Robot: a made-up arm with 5 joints. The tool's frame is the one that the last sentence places.
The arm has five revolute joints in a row. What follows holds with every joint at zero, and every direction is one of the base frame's.
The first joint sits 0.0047 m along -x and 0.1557 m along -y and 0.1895 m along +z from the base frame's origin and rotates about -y.
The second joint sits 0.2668 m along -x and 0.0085 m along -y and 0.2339 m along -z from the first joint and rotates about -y.
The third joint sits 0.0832 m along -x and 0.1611 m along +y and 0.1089 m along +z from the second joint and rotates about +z.
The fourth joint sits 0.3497 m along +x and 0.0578 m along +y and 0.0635 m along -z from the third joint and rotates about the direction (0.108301, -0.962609, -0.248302).
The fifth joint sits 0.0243 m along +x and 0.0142 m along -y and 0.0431 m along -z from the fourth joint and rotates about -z.
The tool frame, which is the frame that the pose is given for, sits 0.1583 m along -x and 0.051 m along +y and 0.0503 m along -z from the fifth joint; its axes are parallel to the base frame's.
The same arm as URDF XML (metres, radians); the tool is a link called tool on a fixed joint. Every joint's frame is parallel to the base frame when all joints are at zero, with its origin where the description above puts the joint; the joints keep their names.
<robot name="arm">
  <link name="base_link"/>
  <link name="link1"/>
  <link name="link2"/>
  <link name="link3"/>
  <link name="link4"/>
  <link name="link5"/>
  <link name="tool"/>
  <joint name="joint 1" type="continuous">
    <parent link="base_link"/>
    <child link="link1"/>
    <origin xyz="-0.0047 -0.1557 0.1895" rpy="0 0 0"/>
    <axis xyz="0 -1 0"/>
  </joint>
  <joint name="joint 2" type="continuous">
    <parent link="link1"/>
    <child link="link2"/>
    <origin xyz="-0.2668 -0.0085 -0.2339" rpy="0 0 0"/>
    <axis xyz="0 -1 0"/>
  </joint>
  <joint name="joint 3" type="continuous">
    <parent link="link2"/>
    <child link="link3"/>
    <origin xyz="-0.0832 0.1611 0.1089" rpy="0 0 0"/>
    <axis xyz="0 0 1"/>
  </joint>
  <joint name="joint 4" type="continuous">
    <parent link="link3"/>
    <child link="link4"/>
    <origin xyz="0.3497 0.0578 -0.0635" rpy="0 0 0"/>
    <axis xyz="0.108301 -0.962609 -0.248302"/>
  </joint>
  <joint name="joint 5" type="continuous">
    <parent link="link4"/>
    <child link="link5"/>
    <origin xyz="0.0243 -0.0142 -0.0431" rpy="0 0 0"/>
    <axis xyz="0 0 -1"/>
  </joint>
  <joint name="tool_fixed" type="fixed">
    <parent link="link5"/>
    <child link="tool"/>
    <origin xyz="-0.1583 0.051 -0.0503" rpy="0 0 0"/>
  </joint>
</robot>

